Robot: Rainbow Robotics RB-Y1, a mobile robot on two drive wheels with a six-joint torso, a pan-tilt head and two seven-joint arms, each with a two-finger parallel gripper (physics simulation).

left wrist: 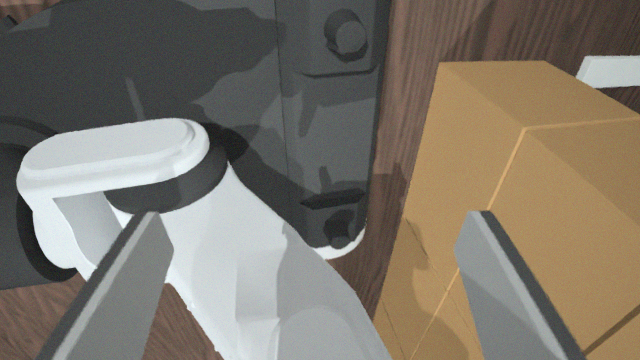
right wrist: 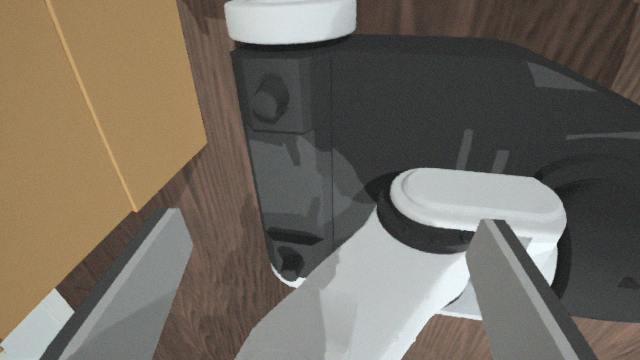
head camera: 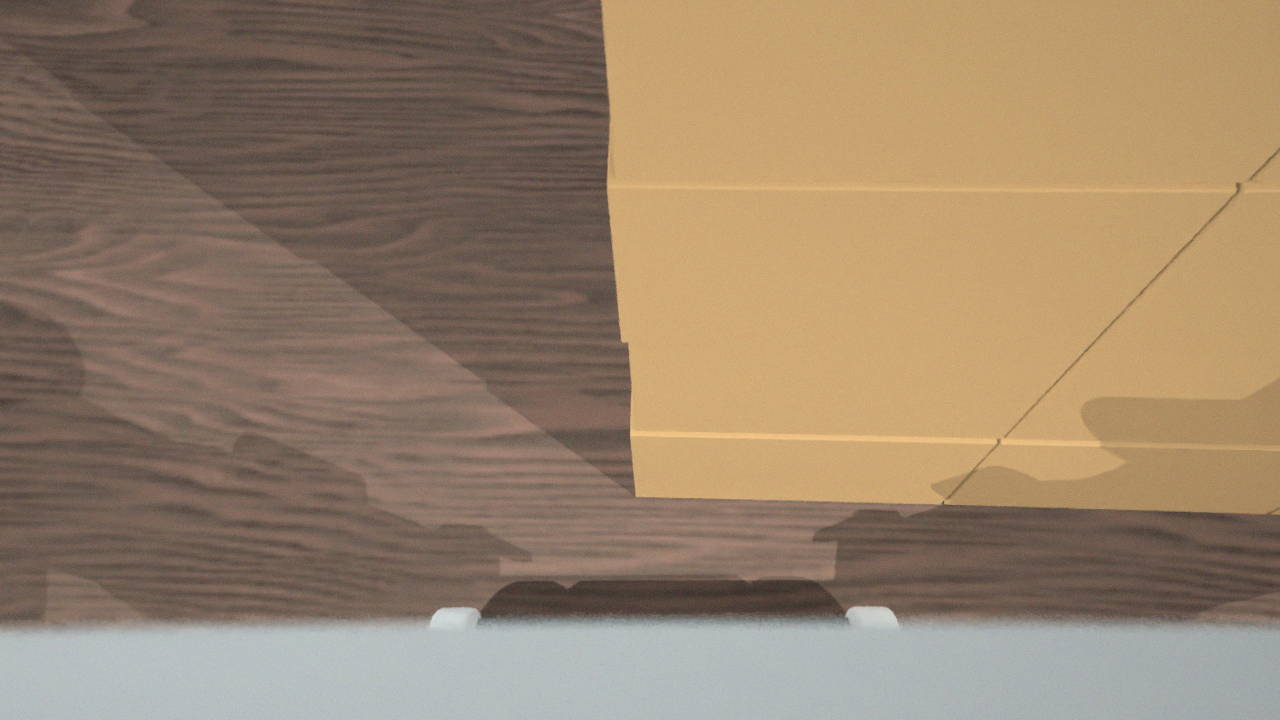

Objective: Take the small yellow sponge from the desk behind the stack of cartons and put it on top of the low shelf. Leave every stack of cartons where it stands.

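Frame: origin at the robot's base, x ahead, y left, z up, level; metres.
Where they show: left gripper, fingertip midpoint: (left wrist: pixel 312 231); right gripper, fingertip midpoint: (right wrist: pixel 327 233).
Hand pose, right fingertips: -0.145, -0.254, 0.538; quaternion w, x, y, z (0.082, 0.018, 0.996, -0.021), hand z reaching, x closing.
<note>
After its pixels a point has its place, as x, y, z.
A stack of tan cartons (head camera: pixel 850 304) (left wrist: pixel 565 210) (right wrist: pixel 100 125) fills the right of the head view, close in front of my base; it is at the right in the left wrist view and at the upper left in the right wrist view. My left gripper (left wrist: pixel 312 231) {-0.105, 0.206, 0.542} is open, its fingers wide apart with nothing between them; the cartons show behind its right finger. My right gripper (right wrist: pixel 327 233) {-0.145, -0.254, 0.538} is open and empty, the carton corner just beyond its left finger. Neither gripper shows in the head view. The yellow sponge, the desk and the low shelf do not show in these views.
Brown wood floor (head camera: pixel 358 223) {0.754, 0.504, 0.000} lies left of the cartons and in a narrow strip between them and my body (head camera: pixel 626 680). My dark base (left wrist: pixel 330 120) {-0.008, 0.038, 0.191} (right wrist: pixel 300 165) {-0.025, -0.048, 0.191} stands close beside the stack. A pale strip (left wrist: pixel 612 72) (right wrist: pixel 37 320) {1.524, 1.111, 0.155} shows past the cartons in both wrist views.
</note>
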